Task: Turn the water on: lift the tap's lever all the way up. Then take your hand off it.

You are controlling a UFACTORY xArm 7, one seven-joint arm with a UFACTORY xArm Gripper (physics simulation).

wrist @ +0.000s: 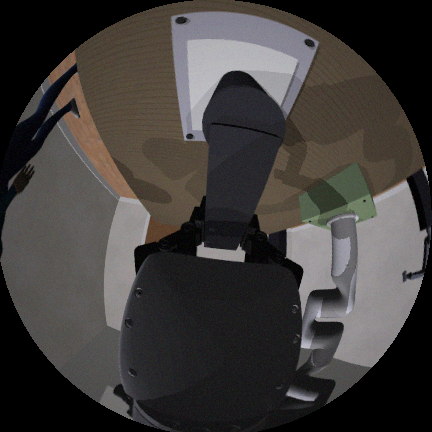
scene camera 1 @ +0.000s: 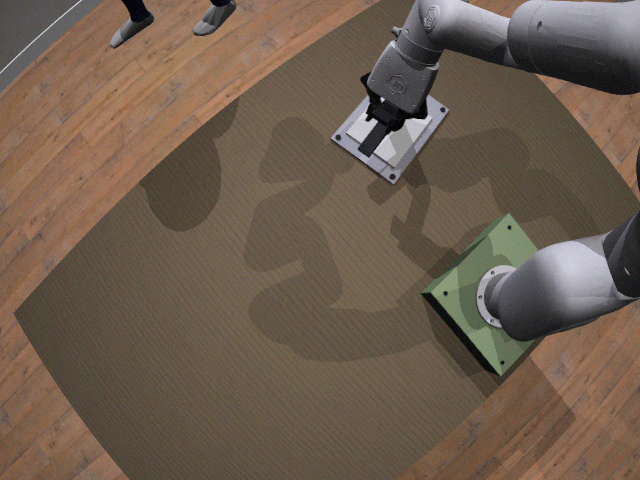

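Seen in the pictures: gripper, fingertip midpoint: (wrist: pixel 225 208) (scene camera 1: pixel 379 124); arm's base, origin of the base link: (wrist: pixel 341 218).
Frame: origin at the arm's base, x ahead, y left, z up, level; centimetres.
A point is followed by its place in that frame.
The black tap (scene camera 1: pixel 373 140) {z -0.7, x 40.3, y 7.4 cm} (wrist: pixel 243 107) {z 5.1, x 45.0, y -2.4 cm} stands on a pale grey mounting plate (scene camera 1: pixel 338 143) {z -8.3, x 45.4, y 12.2 cm} (wrist: pixel 181 75) {z -8.3, x 51.6, y 0.7 cm} with a white inner panel. In the scene view a dark bar of the tap, apparently its spout, points down-left. In the wrist view the lever (wrist: pixel 230 190) {z 7.9, x 43.4, y 1.3 cm} runs from the rounded tap body to between the fingers, rising toward the palm. A thin seam shows where lever and body meet. My gripper (scene camera 1: pixel 385 117) {z 6.6, x 40.5, y 6.9 cm} (wrist: pixel 225 208) {z 6.6, x 40.5, y 6.9 cm} is shut on the lever's end. The arm covers much of the tap in the scene view, and the lever's exact angle is hard to tell.
A green base block (scene camera 1: pixel 465 279) {z -0.1, x 7.3, y 5.5 cm} (wrist: pixel 357 187) {z -2.7, x 13.3, y -7.7 cm} carries the robot's arm (scene camera 1: pixel 553 289) {z 39.8, x 6.7, y 10.1 cm} (wrist: pixel 342 250) {z 10.3, x 4.8, y 0.3 cm}, to the lower right of the plate in the scene view. A brown mat (scene camera 1: pixel 180 335) {z -9.1, x 25.4, y 62.6 cm} lies under both. A person's feet (scene camera 1: pixel 214 19) are at the top left on the wooden floor.
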